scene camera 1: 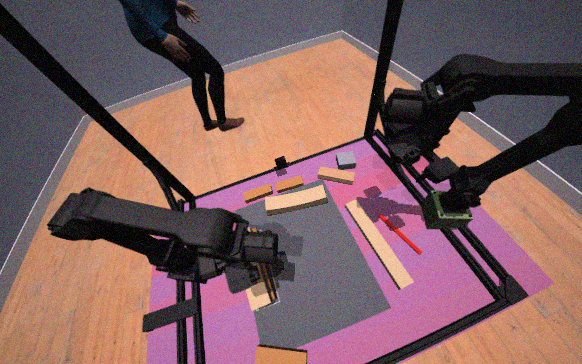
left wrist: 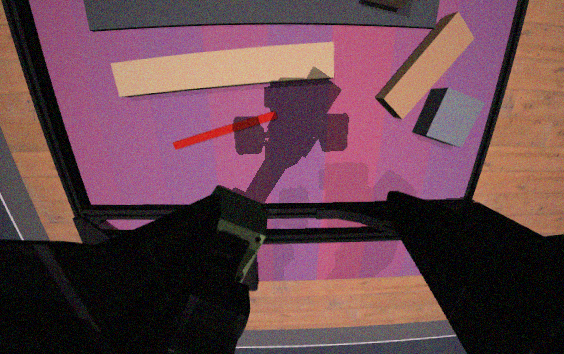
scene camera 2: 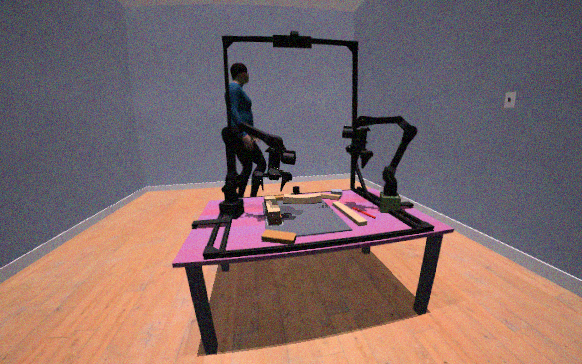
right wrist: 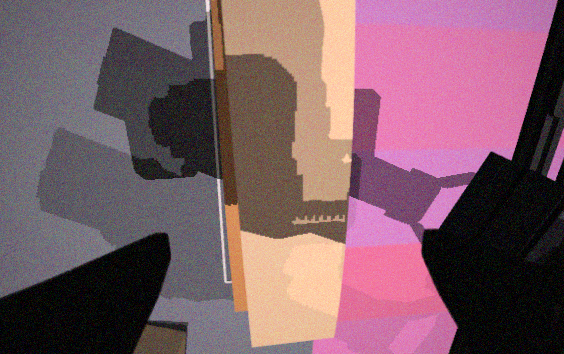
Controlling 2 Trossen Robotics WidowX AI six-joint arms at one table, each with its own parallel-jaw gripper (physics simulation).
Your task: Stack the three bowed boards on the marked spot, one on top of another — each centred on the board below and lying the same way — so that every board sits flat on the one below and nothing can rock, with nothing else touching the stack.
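Pixels of known places: left gripper, between the fingertips: (scene camera 1: 405,168) (left wrist: 303,201) (scene camera 2: 358,166); right gripper, between the fingertips: (scene camera 2: 271,191) (right wrist: 296,243); left arm's base, origin of its link: (scene camera 1: 451,203) (left wrist: 221,250) (scene camera 2: 390,194); right arm's base, origin of its link: (scene camera 1: 184,262) (scene camera 2: 231,201).
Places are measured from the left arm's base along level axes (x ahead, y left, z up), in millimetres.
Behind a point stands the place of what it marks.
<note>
A pale board (scene camera 1: 258,297) @[y 315, x 574, z -7 mm] (right wrist: 295,295) @[y 166, x 654, z -1 mm] lies on top at the white-outlined spot (right wrist: 223,250) @[y 122, x 621, z -86 mm], at the left of the grey mat. An orange board (scene camera 1: 268,282) @[y 270, x 562, z -42 mm] (right wrist: 240,290) @[y 121, x 638, z -45 mm] shows lower, past its left edge in the right wrist view. In scene camera 2 they form a pile (scene camera 2: 272,212) @[y 341, x 571, z -17 mm]; its exact layers are too small to tell. Another pale bowed board (scene camera 1: 296,200) @[y -20, x 507, z -46 mm] (scene camera 2: 302,199) @[y -1, x 505, z -58 mm] lies at the mat's back edge. My right gripper (scene camera 1: 261,272) (scene camera 2: 272,187) @[y 230, x 612, z 53 mm] (right wrist: 296,243) @[y 230, x 612, z 53 mm] is open above the pile, holding nothing. My left gripper (scene camera 1: 422,161) (scene camera 2: 364,164) @[y -22, x 181, z 148 mm] (left wrist: 303,201) @[y -22, x 181, z 148 mm] is open and empty, high at the right.
A long pale board (scene camera 1: 380,245) @[y 123, x 217, z -70 mm] (scene camera 2: 350,213) @[y 144, x 215, z -71 mm] (left wrist: 222,69) @[y 99, x 229, z -71 mm] and a red stick (scene camera 1: 400,234) @[y 76, x 143, z -87 mm] (left wrist: 225,131) @[y 68, x 146, z -87 mm] lie right of the mat. Orange blocks (scene camera 1: 258,193) @[y -60, x 675, z -69 mm] (scene camera 1: 289,184) @[y -109, x 550, z -71 mm], a tan block (scene camera 1: 336,175) @[y -154, x 358, z -66 mm] (left wrist: 427,65) @[y -161, x 360, z -67 mm] and a grey block (scene camera 1: 345,160) @[y -226, x 320, z -56 mm] (left wrist: 455,117) @[y -239, x 319, z -56 mm] lie behind. Another orange block (scene camera 1: 280,356) @[y 446, x 502, z -65 mm] (scene camera 2: 279,236) @[y 469, x 495, z -67 mm] lies in front.
</note>
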